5 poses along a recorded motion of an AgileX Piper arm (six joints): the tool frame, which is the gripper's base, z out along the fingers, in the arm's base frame.
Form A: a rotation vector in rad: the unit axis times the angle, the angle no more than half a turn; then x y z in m.
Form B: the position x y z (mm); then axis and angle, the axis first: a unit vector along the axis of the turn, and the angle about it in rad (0 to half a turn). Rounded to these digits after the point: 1 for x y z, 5 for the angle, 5 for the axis.
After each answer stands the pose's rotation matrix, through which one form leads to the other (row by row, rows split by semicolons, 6 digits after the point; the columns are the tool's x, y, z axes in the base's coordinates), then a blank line. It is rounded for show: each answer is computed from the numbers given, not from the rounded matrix.
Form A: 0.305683 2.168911 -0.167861 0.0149 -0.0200 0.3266
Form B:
14.9 -20.0 326.6 0.13915 0.98732 -0.07641 2.19677
-0.555178 0.279804 0.783254; 0.155955 0.960033 -0.232412; -0.816979 -0.006878 -0.576626

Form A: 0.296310 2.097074 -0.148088 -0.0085 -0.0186 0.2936
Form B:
-8.5 -18.6 293.6 0.13957 0.98775 -0.06975 2.12308
-0.494931 0.269563 0.826063; 0.150799 0.962884 -0.223860; -0.855747 0.013774 -0.517211

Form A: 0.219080 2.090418 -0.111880 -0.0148 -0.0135 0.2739
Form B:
-14.8 -13.5 273.9 0.10408 0.99315 -0.05315 2.10484
-0.492672 0.201740 0.846508; 0.110236 0.979389 -0.169251; -0.863205 0.009930 -0.504757

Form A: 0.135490 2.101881 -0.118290 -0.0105 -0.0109 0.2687
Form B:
-10.5 -10.9 268.7 0.06423 0.99636 -0.05607 2.10956
-0.506836 0.144956 0.849768; 0.048696 0.989001 -0.139663; -0.860666 -0.029406 -0.508320

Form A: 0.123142 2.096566 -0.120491 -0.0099 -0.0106 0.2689
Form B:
-9.9 -10.6 268.9 0.05854 0.99664 -0.05728 2.10363
-0.502811 0.137314 0.853420; 0.038640 0.989885 -0.136506; -0.863532 -0.035661 -0.503031

